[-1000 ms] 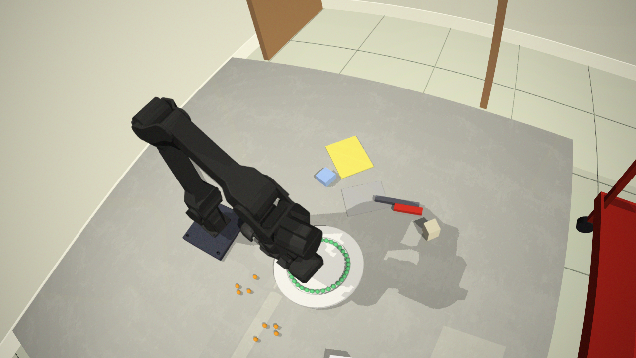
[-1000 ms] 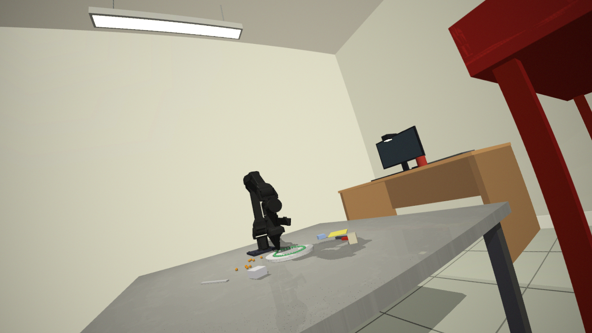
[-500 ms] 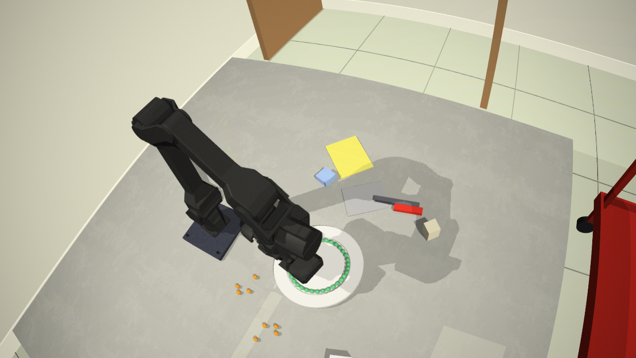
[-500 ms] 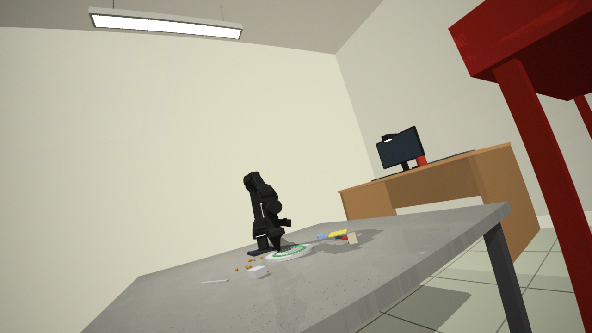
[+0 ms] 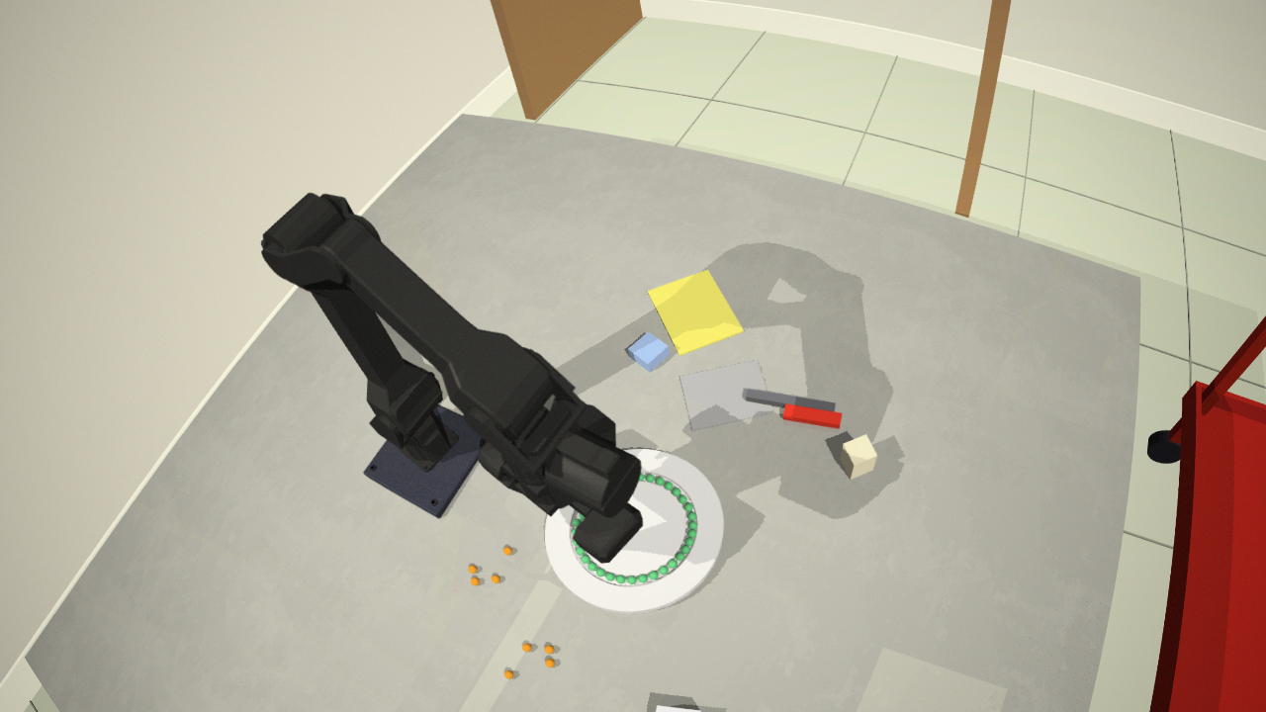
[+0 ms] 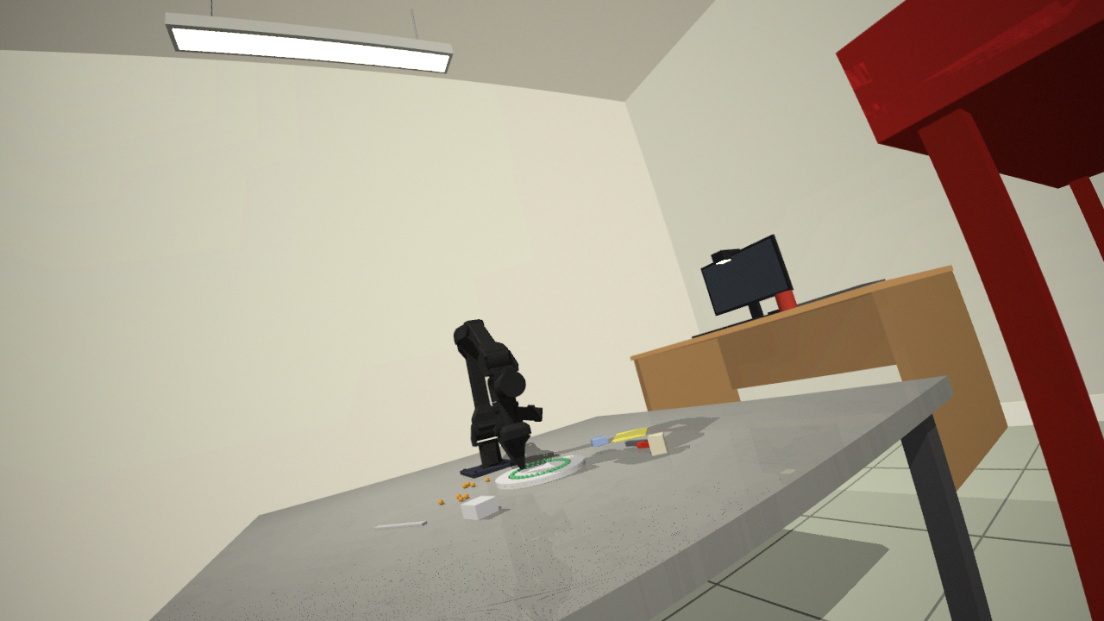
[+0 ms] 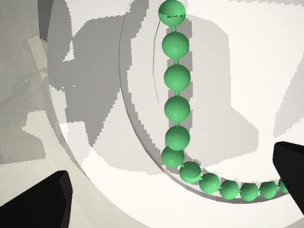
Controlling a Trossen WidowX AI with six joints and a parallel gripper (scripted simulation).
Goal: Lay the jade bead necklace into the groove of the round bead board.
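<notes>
Now: the inner disc 6 cm ahead of my gripper tip, 3 cm to the left of it and 1 cm below it. Also, from my gripper tip: blue cube (24 cm to the left, 8 cm behind, 1 cm below); grey sheet (24 cm to the left, 4 cm ahead, 2 cm below); bead board (6 cm ahead, 3 cm to the left, 2 cm below).
</notes>
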